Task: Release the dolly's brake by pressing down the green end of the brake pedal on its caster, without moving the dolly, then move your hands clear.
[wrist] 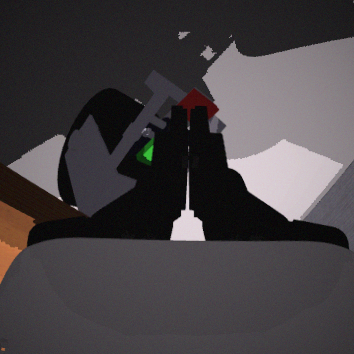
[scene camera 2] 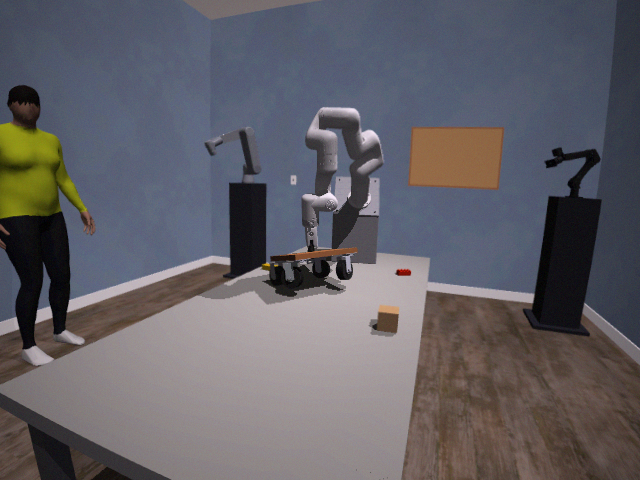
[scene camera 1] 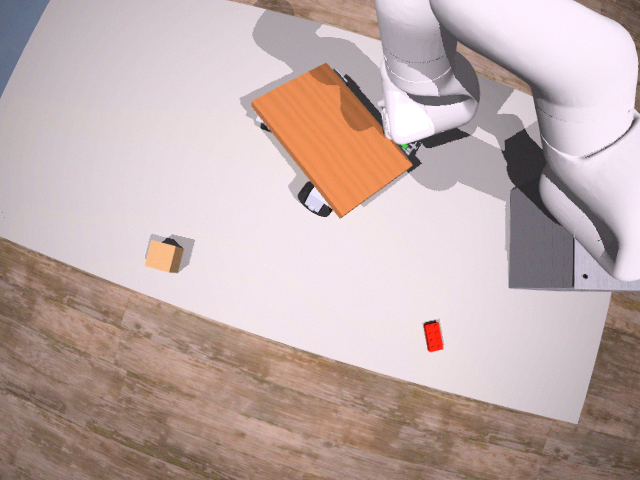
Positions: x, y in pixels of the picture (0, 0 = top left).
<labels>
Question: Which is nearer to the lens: the dolly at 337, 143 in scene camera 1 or the tan block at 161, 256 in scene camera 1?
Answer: The dolly.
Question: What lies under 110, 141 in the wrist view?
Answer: A dolly.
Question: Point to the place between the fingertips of the gripper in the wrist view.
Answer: At 187, 130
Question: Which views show the dolly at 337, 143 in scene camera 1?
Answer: The wrist view, scene camera 2 and scene camera 1: all of them.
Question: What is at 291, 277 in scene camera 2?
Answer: A dolly.
</labels>
